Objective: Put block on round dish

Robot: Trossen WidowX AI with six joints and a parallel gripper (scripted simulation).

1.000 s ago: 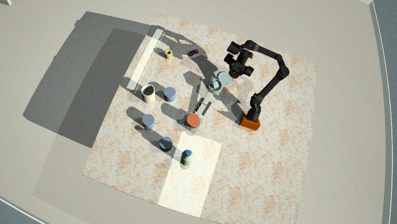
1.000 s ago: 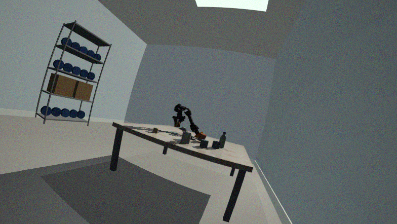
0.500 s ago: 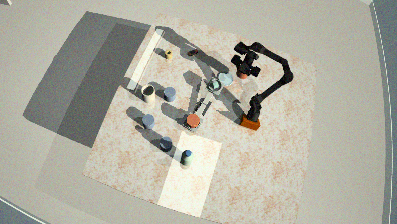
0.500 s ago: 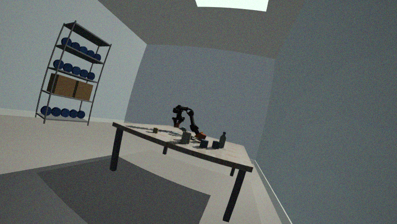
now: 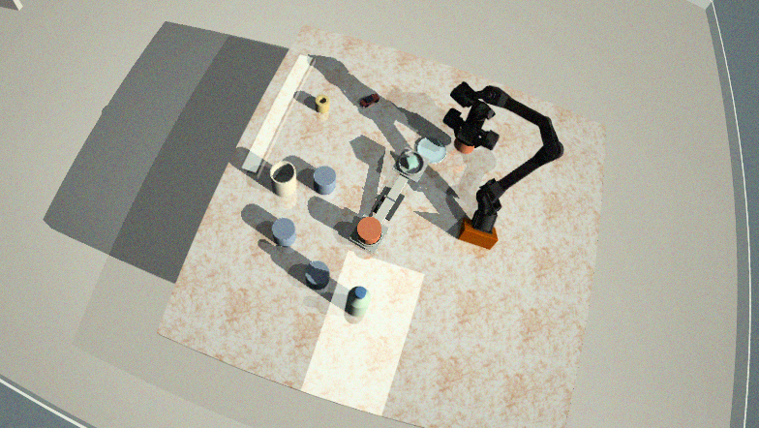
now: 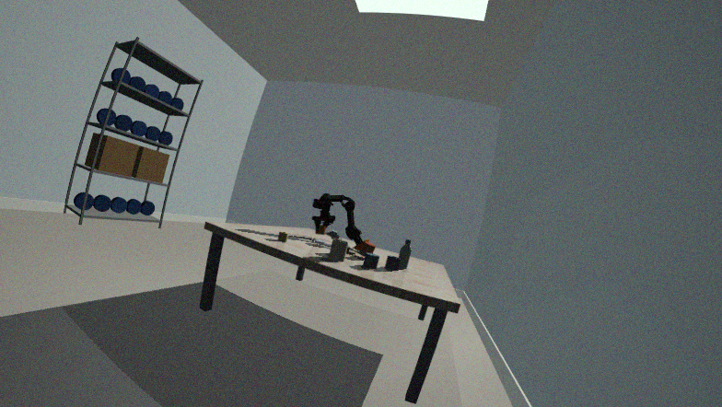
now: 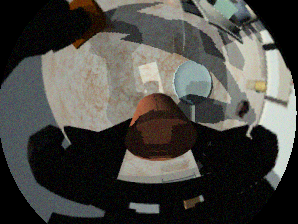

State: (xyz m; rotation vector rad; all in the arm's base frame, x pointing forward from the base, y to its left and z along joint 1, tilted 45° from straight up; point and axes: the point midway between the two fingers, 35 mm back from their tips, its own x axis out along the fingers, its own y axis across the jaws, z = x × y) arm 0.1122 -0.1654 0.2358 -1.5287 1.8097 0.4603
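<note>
Now: the pale green block 16 cm ahead of my gripper tip, 15 cm to the left of it and 3 cm above it. The rest, counted from my gripper tip: red toy car: 35 cm ahead, 9 cm to the right, 5 cm below; then pale blue round dish: 10 cm ahead, 6 cm below, 4 cm to the left; then cream cup: 53 cm ahead, 31 cm to the left, 2 cm below.
</note>
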